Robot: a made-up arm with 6 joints.
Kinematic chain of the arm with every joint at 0, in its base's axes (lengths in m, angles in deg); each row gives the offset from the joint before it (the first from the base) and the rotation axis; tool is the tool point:
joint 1: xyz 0 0 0.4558 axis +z
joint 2: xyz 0 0 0 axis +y
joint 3: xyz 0 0 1.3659 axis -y
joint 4: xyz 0 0 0 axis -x
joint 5: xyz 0.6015 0 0 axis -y
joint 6: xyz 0 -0.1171 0 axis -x
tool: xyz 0 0 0
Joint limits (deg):
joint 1: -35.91..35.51
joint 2: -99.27..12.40
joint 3: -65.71..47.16
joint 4: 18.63..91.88
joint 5: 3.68..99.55
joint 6: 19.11..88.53
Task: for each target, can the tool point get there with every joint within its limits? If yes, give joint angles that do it. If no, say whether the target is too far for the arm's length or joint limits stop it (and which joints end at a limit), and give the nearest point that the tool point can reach.
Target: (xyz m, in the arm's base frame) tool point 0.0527 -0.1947 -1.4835
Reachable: no: joint limits stop it (at a limit: joint 1, joint 2, joint 3, joint 4) | nearest point -0.6417 -0.5942 0.5995 | short by 2.232 m
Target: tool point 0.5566 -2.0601 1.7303
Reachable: no: too far | nearest point 0.6601 -0.6150 1.7636 | short by 1.449 m
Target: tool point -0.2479 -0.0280 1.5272
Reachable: yes | joints -9.87 -38.39 -47.18 53.21 64.66 79.95
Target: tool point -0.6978 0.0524 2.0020
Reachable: yes | joints -13.05 -43.27 18.19 24.56 76.97 44.30
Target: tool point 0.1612 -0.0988 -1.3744
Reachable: no: joint limits stop it (at a limit: joint 1, joint 2, joint 3, joint 4) | nearest point -0.6417 -0.5942 0.5995 | short by 2.188 m
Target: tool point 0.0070 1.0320 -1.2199
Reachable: no: joint limits stop it (at a limit: joint 1, joint 2, joint 3, joint 4) | nearest point -0.7677 0.4189 0.5995 | short by 2.070 m
